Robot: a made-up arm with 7 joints.
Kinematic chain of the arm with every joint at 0, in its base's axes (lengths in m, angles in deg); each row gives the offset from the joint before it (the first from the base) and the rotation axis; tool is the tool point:
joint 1: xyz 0 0 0.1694 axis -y
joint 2: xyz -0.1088 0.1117 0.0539 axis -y
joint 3: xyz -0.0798 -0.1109 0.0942 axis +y
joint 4: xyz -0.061 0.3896 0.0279 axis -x
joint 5: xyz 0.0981 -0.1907 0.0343 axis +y
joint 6: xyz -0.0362 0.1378 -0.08 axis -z
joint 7: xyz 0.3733 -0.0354 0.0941 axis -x
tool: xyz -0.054 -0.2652 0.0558
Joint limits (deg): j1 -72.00..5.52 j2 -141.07..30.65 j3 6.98..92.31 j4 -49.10..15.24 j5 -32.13..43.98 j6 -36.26..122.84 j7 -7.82..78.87
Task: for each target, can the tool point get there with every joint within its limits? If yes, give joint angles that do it. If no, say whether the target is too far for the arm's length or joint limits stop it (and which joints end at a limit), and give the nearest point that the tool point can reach.
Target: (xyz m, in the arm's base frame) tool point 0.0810 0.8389 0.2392
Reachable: no: joint limits stop it (at a limit: joint 1, joint 3, joint 4, joint 6, joint 7) | nearest point 0.1849 0.6017 0.2534 | short by 0.259 m
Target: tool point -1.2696 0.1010 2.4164
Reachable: no: too far | nearest point -0.3736 0.3056 0.8306 | short by 1.833 m
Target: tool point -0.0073 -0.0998 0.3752
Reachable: yes | joints -61.77 -0.12 47.17 -43.56 -17.42 41.37 45.73
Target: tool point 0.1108 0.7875 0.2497
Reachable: no: joint limits stop it (at a limit: joint 1, joint 3, joint 4, joint 6, joint 7) | nearest point 0.1843 0.6019 0.2619 | short by 0.200 m
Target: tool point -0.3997 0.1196 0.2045
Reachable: yes | joints -4.29 -68.53 73.77 -27.73 14.04 -9.85 -0.07
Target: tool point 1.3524 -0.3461 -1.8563
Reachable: no: too far | nearest point 0.3477 0.2265 -0.2411 | short by 1.986 m
